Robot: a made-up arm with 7 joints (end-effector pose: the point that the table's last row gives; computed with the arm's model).
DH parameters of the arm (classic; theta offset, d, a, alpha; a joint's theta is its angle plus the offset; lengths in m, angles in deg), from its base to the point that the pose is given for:
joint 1: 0 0.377 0 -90
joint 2: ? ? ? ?
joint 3: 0 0.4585 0.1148 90
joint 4: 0 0 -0.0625 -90
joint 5: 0 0.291 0 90
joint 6: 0 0 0.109 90
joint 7: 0 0 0 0
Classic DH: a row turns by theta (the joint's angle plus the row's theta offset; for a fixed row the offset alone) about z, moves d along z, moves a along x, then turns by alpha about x.
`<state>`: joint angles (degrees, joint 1 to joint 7).
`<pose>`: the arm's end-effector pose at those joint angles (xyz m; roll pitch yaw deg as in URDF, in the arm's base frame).
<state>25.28 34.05 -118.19 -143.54 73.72 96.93 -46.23</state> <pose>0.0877 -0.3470 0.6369 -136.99 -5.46 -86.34</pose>
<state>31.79 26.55 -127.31 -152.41 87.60 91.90 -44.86</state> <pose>0.0323 -0.3101 0.5936 -113.86 0.75 -98.55</pose>
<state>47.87 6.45 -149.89 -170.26 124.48 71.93 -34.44</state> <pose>-0.0201 -0.2541 0.4837 -60.66 35.98 -112.33</pose>
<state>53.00 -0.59 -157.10 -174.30 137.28 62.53 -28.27</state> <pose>-0.0289 -0.2536 0.4573 -41.14 46.29 -109.87</pose>
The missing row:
joint 2: 0 0 0 90
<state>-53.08 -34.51 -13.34 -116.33 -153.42 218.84 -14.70</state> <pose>0.0072 -0.0665 0.8385 139.35 56.88 91.94</pose>
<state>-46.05 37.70 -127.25 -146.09 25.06 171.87 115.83</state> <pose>-0.2546 -0.1763 0.7865 -126.03 14.02 62.41</pose>
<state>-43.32 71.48 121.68 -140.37 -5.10 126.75 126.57</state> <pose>0.3782 0.1705 0.6868 169.89 60.71 -44.29</pose>
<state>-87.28 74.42 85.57 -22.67 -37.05 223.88 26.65</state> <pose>0.1174 -0.6638 0.6058 -49.11 -1.62 166.01</pose>
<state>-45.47 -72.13 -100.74 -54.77 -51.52 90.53 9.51</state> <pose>-0.7944 0.2397 0.5332 -162.05 0.58 178.73</pose>
